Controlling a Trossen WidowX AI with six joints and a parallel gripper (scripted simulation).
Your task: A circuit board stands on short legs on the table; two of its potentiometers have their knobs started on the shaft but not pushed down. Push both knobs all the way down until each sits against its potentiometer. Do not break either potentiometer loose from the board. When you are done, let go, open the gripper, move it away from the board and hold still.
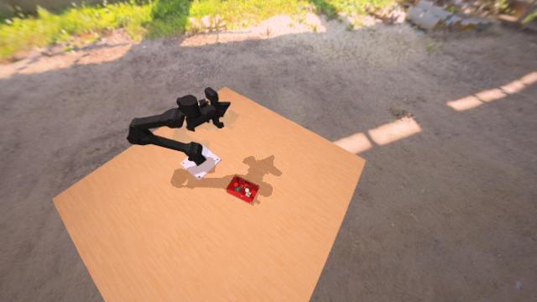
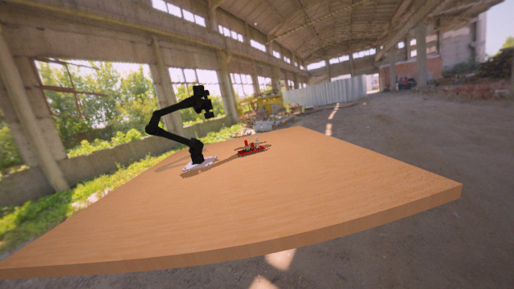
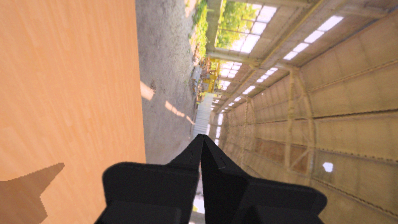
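My gripper tip is 28 cm above the red knob, 24 cm short of it and 20 cm to the left of it. From my gripper tip the other things lie so: grey knob (30 cm ahead, 27 cm below, 18 cm to the right).
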